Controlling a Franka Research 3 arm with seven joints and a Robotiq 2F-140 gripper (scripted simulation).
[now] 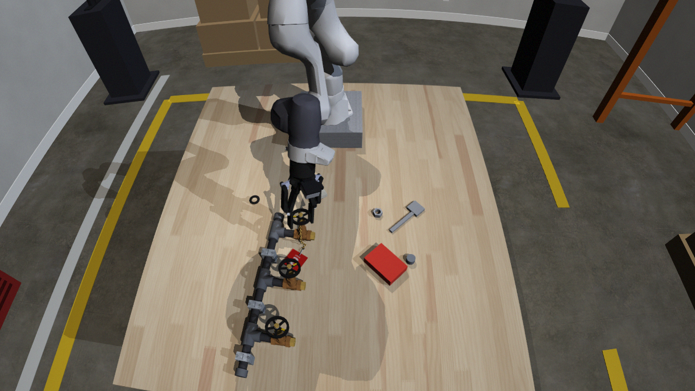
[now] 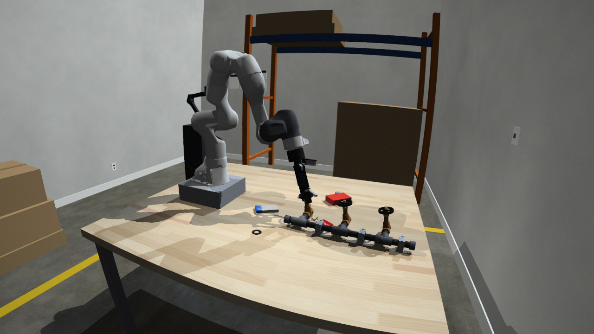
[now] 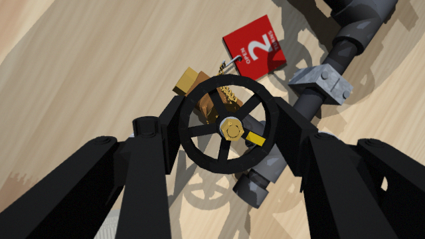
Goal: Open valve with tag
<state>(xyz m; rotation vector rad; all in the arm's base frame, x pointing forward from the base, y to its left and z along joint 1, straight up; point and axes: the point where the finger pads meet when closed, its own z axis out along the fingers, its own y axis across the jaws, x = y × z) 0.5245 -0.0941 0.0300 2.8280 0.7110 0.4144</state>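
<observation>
Now: hand 9 cm short of the red tag, 2 cm to the left of it and 11 cm above it. The rest, counted from my hand: blue-and-white box: 20 cm behind, 3 cm to the left, 11 cm below; then nut: 8 cm behind, 26 cm to the left, 11 cm below; then black washer: 16 cm behind, 20 cm to the right, 12 cm below.
</observation>
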